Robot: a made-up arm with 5 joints.
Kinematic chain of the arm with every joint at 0, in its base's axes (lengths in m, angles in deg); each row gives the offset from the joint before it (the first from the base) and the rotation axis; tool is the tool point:
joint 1: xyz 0 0 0.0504 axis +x
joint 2: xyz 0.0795 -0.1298 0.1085 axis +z
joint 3: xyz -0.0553 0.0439 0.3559 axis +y
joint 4: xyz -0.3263 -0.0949 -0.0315 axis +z
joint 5: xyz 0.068 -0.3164 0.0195 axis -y
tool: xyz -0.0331 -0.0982 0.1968
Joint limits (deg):
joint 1: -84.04..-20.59
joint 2: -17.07..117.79
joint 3: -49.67..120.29
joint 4: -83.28..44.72
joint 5: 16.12..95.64
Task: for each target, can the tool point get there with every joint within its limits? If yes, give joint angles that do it. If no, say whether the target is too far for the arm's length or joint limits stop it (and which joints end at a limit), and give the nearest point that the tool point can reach.
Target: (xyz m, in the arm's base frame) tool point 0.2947 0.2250 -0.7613
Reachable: no: joint limits stop it (at a limit: joint 1, joint 2, joint 3, joint 5) | nearest point 0.3850 0.5676 -0.1336 | short by 0.721 m
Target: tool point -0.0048 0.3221 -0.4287
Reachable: no: joint limits stop it (at a limit: joint 1, joint 2, joint 3, joint 4, joint 5) | nearest point 0.3437 0.4329 -0.0431 | short by 0.531 m
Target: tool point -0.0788 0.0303 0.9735
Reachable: yes | joints -43.98 3.09 59.83 26.88 77.20
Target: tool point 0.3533 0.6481 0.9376
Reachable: yes | joints -31.09 100.65 97.97 -42.97 31.76
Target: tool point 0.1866 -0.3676 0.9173
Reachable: yes | joints -32.56 54.21 -10.97 -0.56 28.78
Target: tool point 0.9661 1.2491 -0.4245
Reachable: no: too far | nearest point 0.4804 0.9582 -0.0518 | short by 0.678 m
